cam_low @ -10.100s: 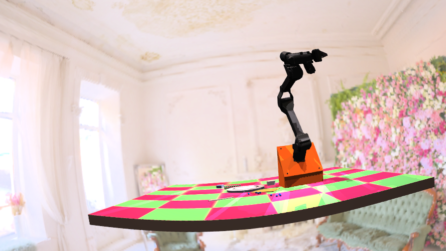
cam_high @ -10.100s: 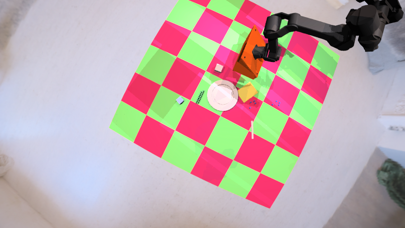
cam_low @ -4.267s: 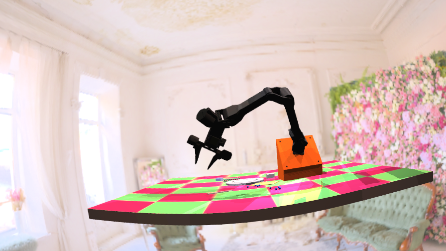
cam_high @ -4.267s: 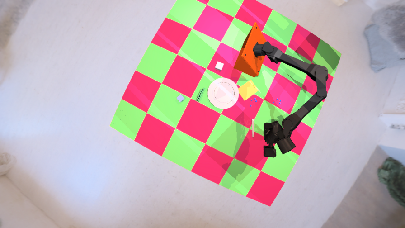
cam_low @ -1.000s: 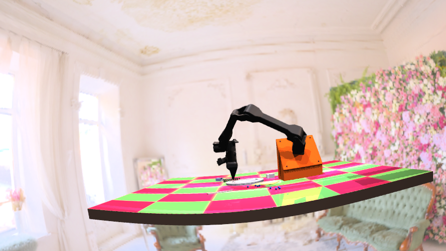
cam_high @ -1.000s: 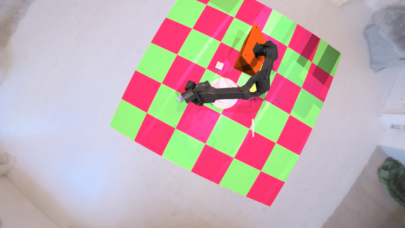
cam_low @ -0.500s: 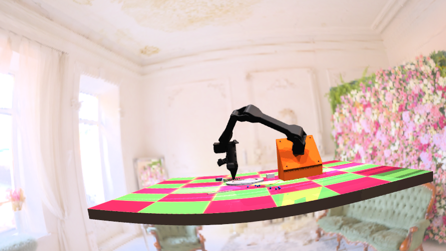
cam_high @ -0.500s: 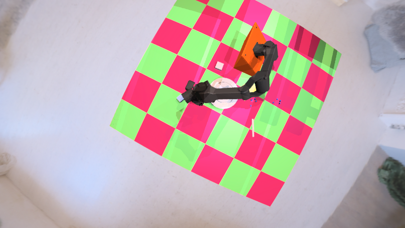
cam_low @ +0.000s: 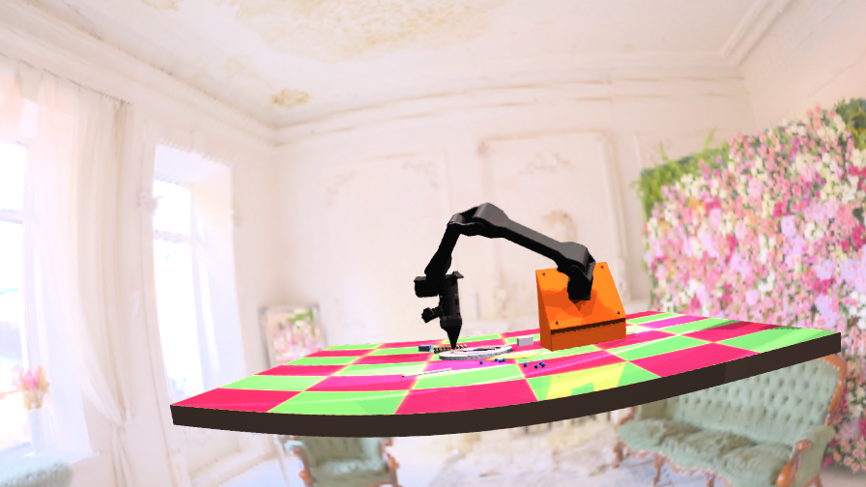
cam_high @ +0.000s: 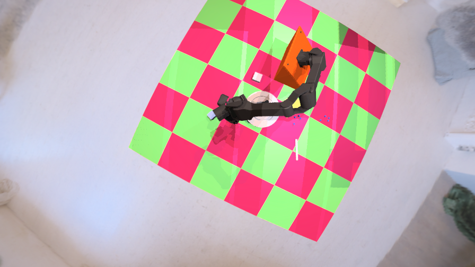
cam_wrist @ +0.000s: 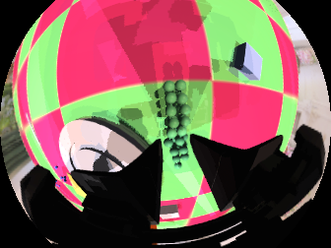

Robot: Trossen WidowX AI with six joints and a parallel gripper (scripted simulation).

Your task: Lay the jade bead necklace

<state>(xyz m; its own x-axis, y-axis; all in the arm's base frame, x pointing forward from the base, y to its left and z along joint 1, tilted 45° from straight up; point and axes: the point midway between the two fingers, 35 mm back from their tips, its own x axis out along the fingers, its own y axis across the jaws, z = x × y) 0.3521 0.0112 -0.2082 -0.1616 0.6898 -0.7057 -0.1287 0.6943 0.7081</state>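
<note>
The round bead board is 8 cm behind my gripper tip and 12 cm to the left of it. From my gripper tip the other things lie so: pale blue cube (10 cm ahead, 10 cm to the right); then white cube (21 cm behind); then yellow patch (18 cm behind, 24 cm to the left, 1 cm below).
</note>
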